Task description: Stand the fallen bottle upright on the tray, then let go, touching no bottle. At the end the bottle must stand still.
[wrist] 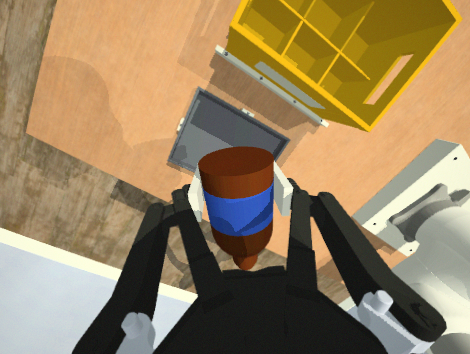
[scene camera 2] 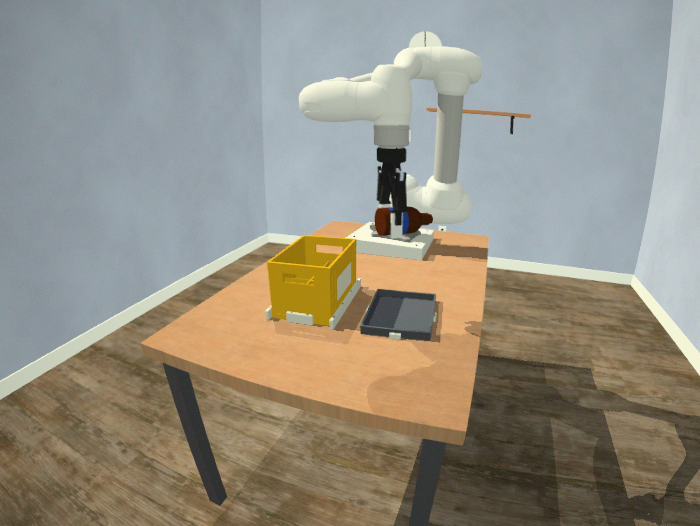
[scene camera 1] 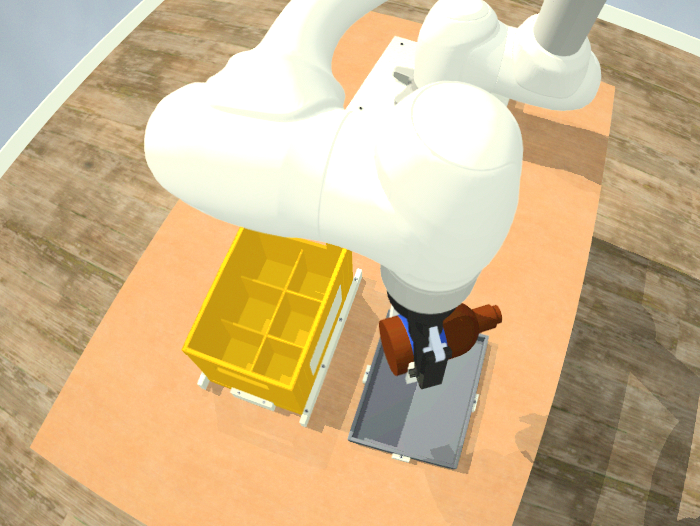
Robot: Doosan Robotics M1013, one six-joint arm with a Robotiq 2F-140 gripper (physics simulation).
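Places are measured from the arm's base along level axes (x ahead, y left, z up), in millimetres.
Pixels of known places: gripper, fingertip midpoint: (scene camera 2: 390, 233); arm's base at its link origin: (wrist: 422, 214).
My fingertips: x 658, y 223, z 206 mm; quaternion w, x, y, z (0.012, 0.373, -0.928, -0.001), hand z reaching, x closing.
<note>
Ahead of a thing's pixels: the offset from my fingertips to its top centre. "*": to the spot under its first point.
A brown bottle @[dx -33, dy +32, dz +71 mm] (scene camera 1: 394, 346) (scene camera 2: 382, 221) (wrist: 236, 215) with a blue label lies level in the air, its neck to the right in both scene views. My gripper (scene camera 1: 423, 351) (scene camera 2: 392, 219) (wrist: 236, 172) points down and is shut on the bottle, with its pale pads on either side of the label. The base faces up the wrist view and the neck points toward the gripper's body. The grey tray (scene camera 1: 430, 421) (scene camera 2: 417, 316) (wrist: 215, 120) is on the table, well below the bottle, which hides part of it in the wrist view.
A yellow crate @[dx -4, dy -242, dz -82 mm] (scene camera 1: 243, 377) (scene camera 2: 302, 296) (wrist: 369, 125) with divided compartments stands left of the tray in the scene views, between pale rails @[* dx +24, dy -134, dz -227 mm] (scene camera 1: 323, 367) (scene camera 2: 346, 305) (wrist: 280, 90). Small pale blocks hold the tray's sides. The arm's pale base plate (scene camera 2: 390, 247) (wrist: 440, 160) is at the table's back.
</note>
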